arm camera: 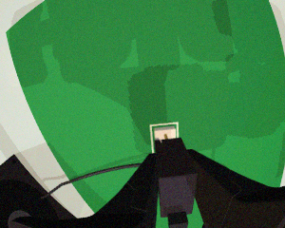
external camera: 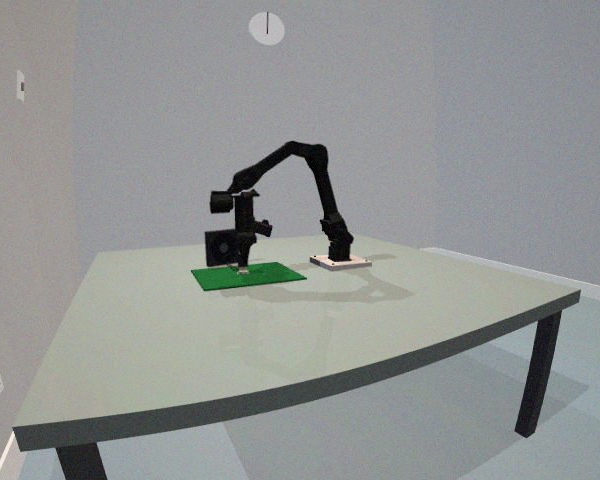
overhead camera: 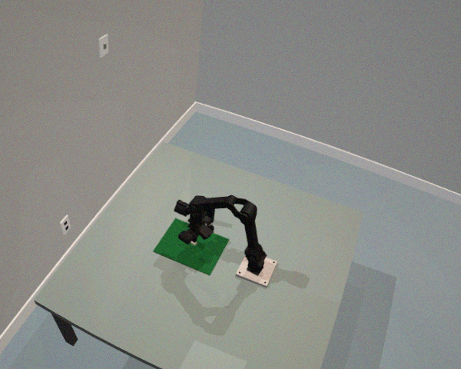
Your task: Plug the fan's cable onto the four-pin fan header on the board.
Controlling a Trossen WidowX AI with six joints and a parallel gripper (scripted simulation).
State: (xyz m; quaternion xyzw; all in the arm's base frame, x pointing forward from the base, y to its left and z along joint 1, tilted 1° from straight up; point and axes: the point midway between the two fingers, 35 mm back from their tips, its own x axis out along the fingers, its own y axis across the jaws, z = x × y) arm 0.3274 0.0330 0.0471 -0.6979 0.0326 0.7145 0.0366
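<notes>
Now: the cream four-pin header 10 mm ahead of my gripper tip and 40 mm below it. Round my gripper tip: black fan: 50 mm ahead, 150 mm to the right, 20 mm above; black plug: 10 mm ahead, 10 mm above; green board: 20 mm to the left, 50 mm below.
</notes>
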